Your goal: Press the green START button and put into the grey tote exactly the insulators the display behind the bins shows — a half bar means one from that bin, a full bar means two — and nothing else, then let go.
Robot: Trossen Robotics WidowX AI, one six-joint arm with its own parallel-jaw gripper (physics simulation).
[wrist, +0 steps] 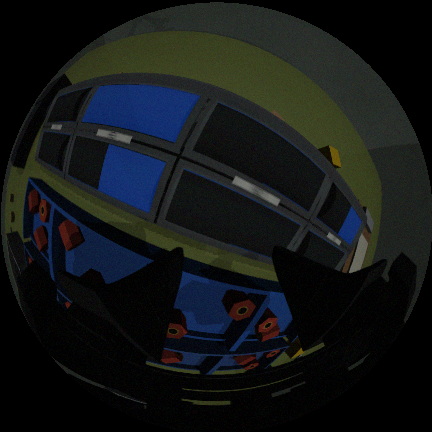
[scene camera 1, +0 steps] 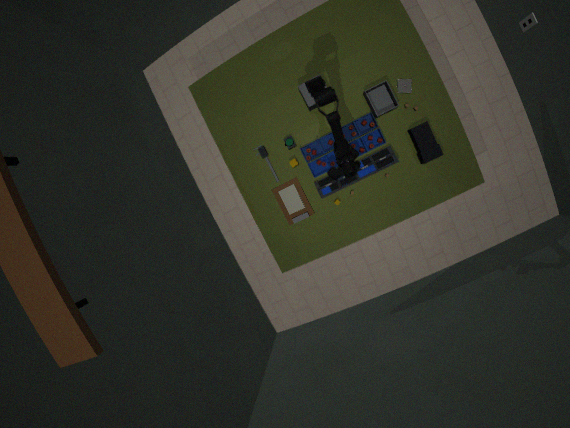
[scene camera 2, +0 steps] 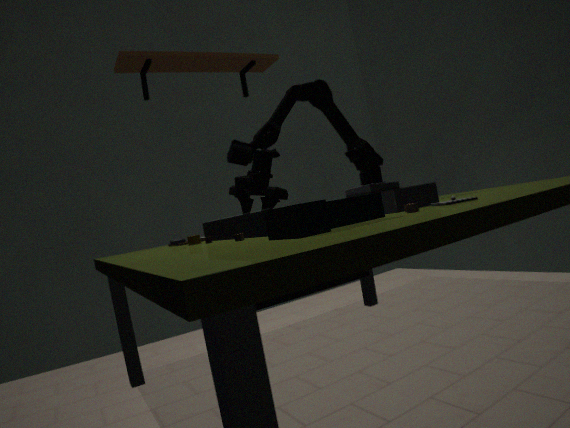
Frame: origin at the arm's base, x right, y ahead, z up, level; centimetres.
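Seen in the pictures: gripper, fingertip midpoint: [wrist: 229, 253]; arm's base, link origin: [scene camera 2: 372, 185].
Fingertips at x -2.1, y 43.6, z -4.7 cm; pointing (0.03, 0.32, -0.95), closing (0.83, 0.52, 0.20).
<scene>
Offsets run from my fingertips to a thing's top centre. "spot": to the spot under its first point. Level surfaces: height alone.
The blue bins [scene camera 1: 311, 152] [wrist: 200, 297] stand in two rows and hold red hexagonal insulators [scene camera 1: 364, 123] [wrist: 242, 310]. The display {spot: dy +5.1, dx -11.9, dz +2.6 cm} [scene camera 1: 367, 171] [wrist: 135, 107] behind them shows, in the wrist view, a full blue bar at upper second from left, a half bar below it and a half bar at upper far right; its other windows are dark. My gripper [scene camera 2: 256, 210] [wrist: 229, 253] is open and empty, above the bin row nearer the display. Insulators show below and between its fingers. The grey tote {dy -29.8, dx -29.9, dz +1.7 cm} [scene camera 1: 381, 99] shows no insulator inside. The green START button {dy -22.6, dx +23.8, dz +0.4 cm} [scene camera 1: 289, 142] is beside the bins.
A black box {dy -1.2, dx -46.4, dz +1.9 cm} [scene camera 1: 425, 142] stands beyond the display's end. A wooden frame with a pale panel {dy +10.1, dx +32.2, dz -1.9 cm} [scene camera 1: 291, 198] lies at the other end, near a dark-headed tool {spot: dy -22.0, dx +39.9, dz -1.7 cm} [scene camera 1: 263, 152]. Yellow blocks [scene camera 1: 294, 162] [wrist: 332, 156] and a grey plate {dy -33.7, dx -45.1, dz -3.1 cm} [scene camera 1: 405, 86] lie on the green table {dz -3.7 cm} [scene camera 1: 240, 115].
</scene>
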